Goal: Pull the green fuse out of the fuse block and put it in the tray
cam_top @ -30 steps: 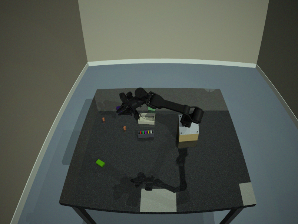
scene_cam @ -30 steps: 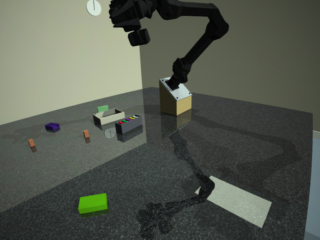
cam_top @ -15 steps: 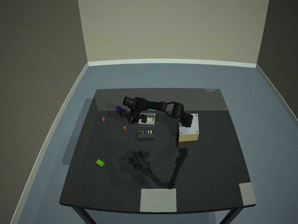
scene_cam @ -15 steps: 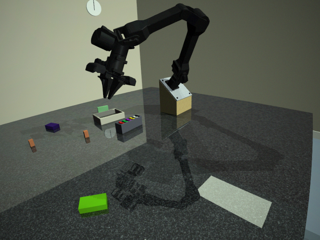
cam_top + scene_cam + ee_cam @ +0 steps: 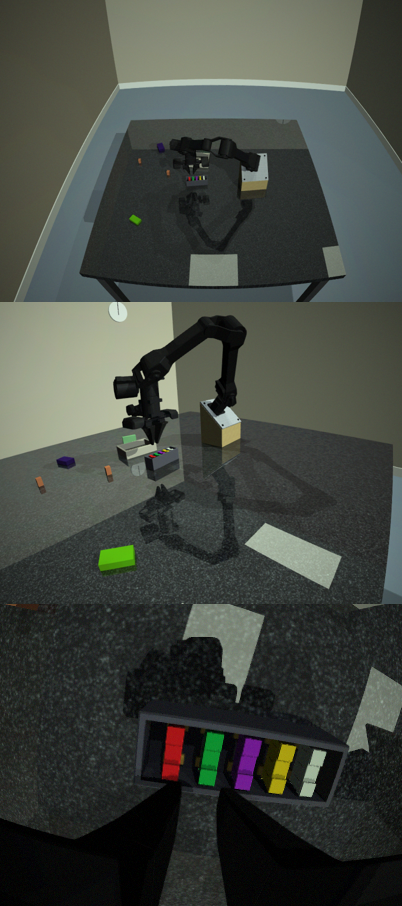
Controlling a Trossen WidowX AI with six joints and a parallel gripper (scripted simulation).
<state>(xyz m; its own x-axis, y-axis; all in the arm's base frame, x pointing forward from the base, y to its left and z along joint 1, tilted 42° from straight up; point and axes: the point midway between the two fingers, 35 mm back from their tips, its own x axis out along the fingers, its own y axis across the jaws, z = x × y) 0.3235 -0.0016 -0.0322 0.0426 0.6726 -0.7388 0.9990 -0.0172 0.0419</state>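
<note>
My gripper tip is 50 mm above the green fuse and 10 mm past it. From my gripper tip the other things lie so: pale green block 310 mm to the right, 90 mm behind, 60 mm below; tray 180 mm to the right, 70 mm below, 40 mm behind.
</note>
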